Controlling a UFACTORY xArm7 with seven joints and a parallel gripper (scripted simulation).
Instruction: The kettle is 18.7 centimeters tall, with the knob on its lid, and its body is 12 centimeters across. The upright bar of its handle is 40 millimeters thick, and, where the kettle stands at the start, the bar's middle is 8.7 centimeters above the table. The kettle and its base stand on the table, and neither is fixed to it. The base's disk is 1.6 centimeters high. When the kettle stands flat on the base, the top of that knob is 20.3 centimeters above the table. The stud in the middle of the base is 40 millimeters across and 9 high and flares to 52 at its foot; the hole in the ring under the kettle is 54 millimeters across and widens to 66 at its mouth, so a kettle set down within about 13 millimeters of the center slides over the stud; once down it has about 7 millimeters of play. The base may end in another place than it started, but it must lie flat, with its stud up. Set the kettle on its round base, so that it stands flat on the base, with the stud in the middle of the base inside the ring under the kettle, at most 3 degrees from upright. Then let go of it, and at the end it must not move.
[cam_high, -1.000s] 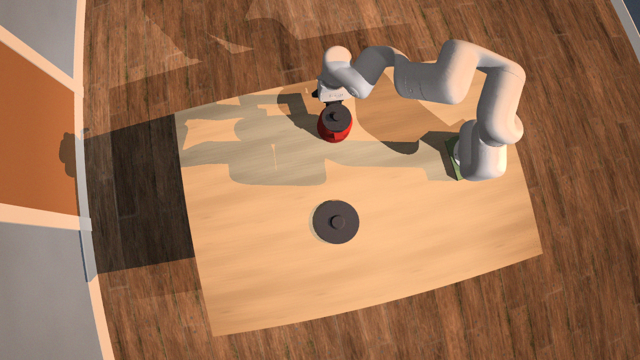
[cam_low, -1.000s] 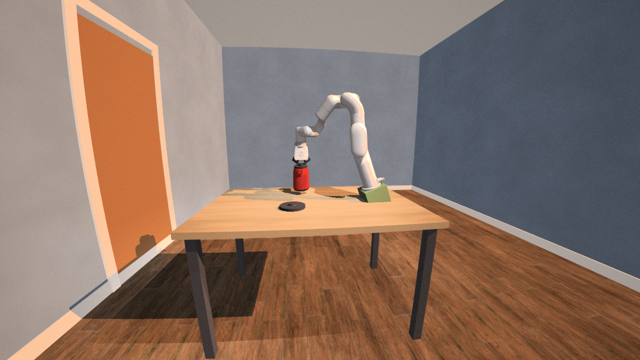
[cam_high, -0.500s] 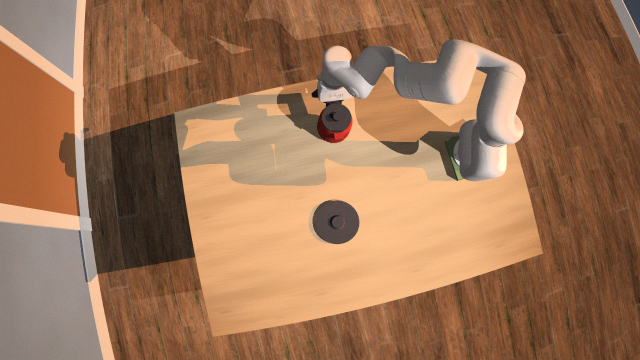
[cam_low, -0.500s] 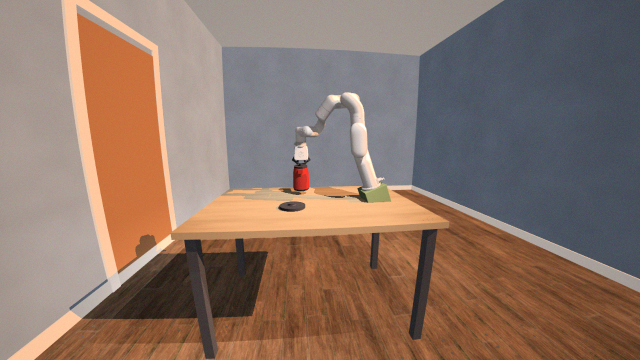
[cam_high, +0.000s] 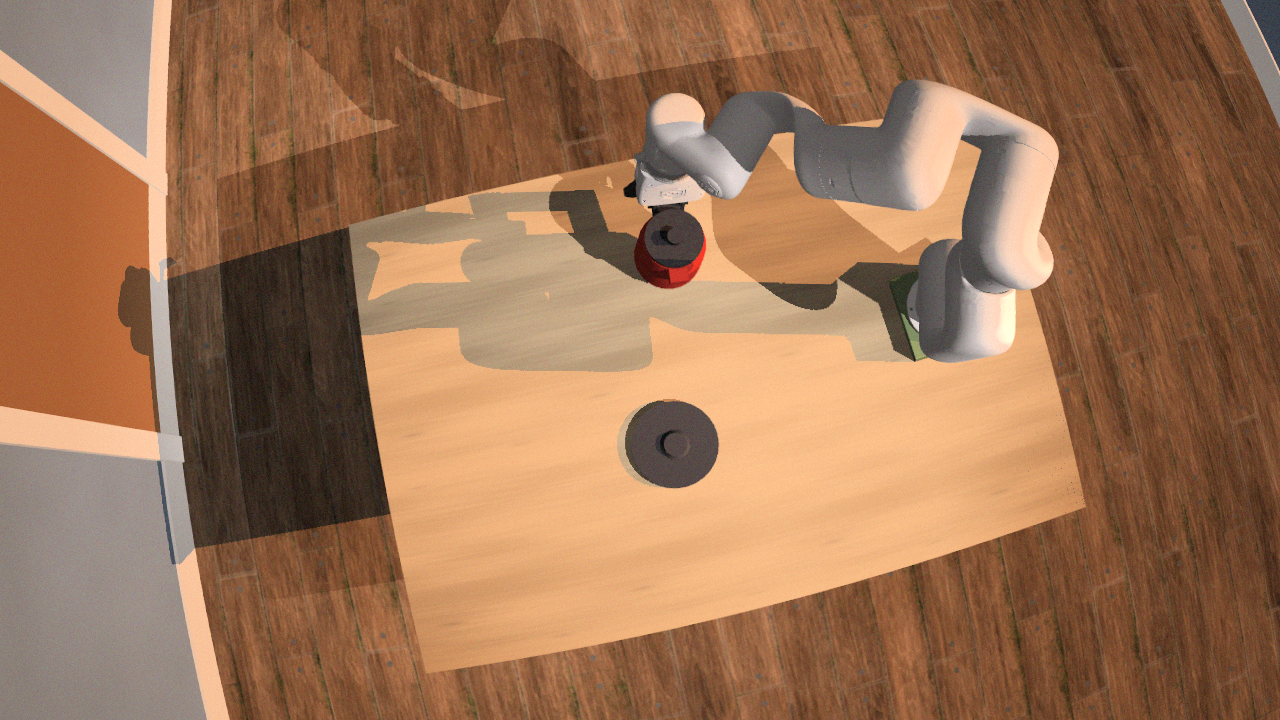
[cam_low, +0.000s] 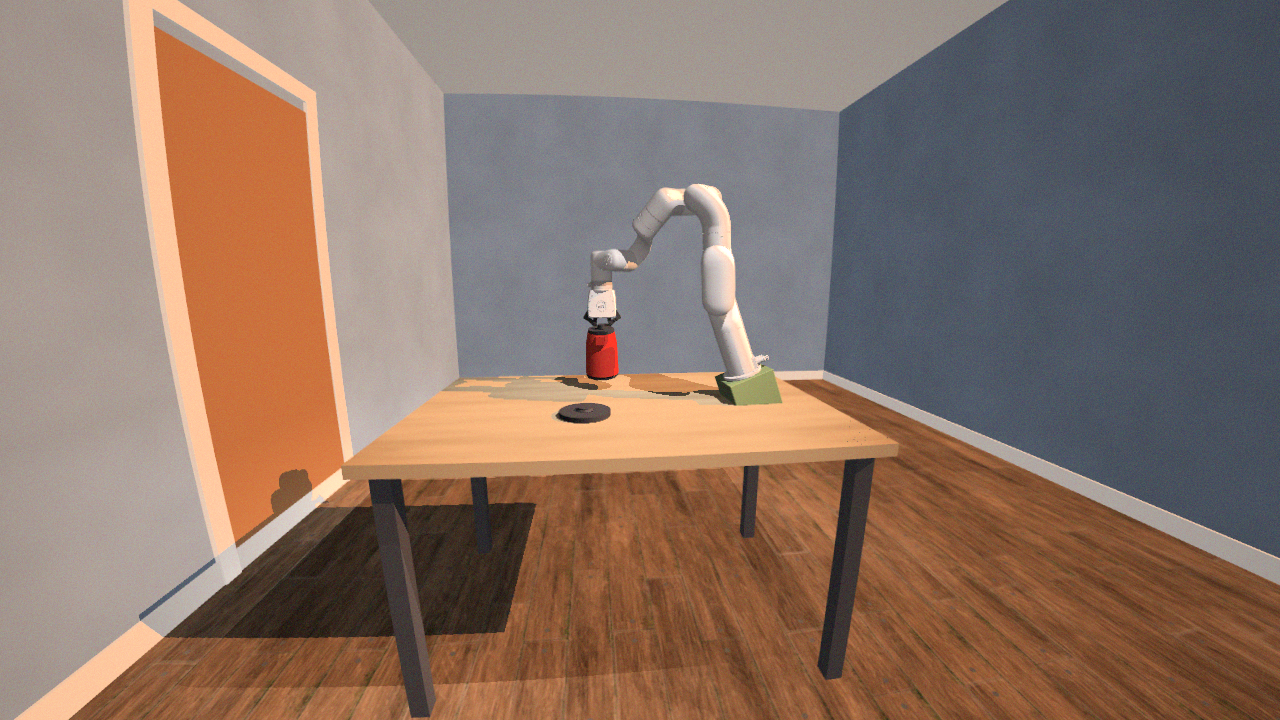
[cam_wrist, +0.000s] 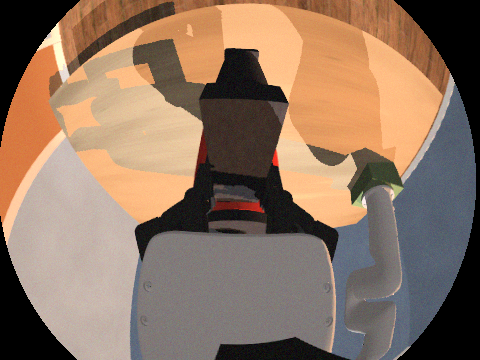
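My gripper is now 2 cm to the right of the red kettle and 6 cm above it. Also, from my hand: dark round base (37 cm to the left, 19 cm below).
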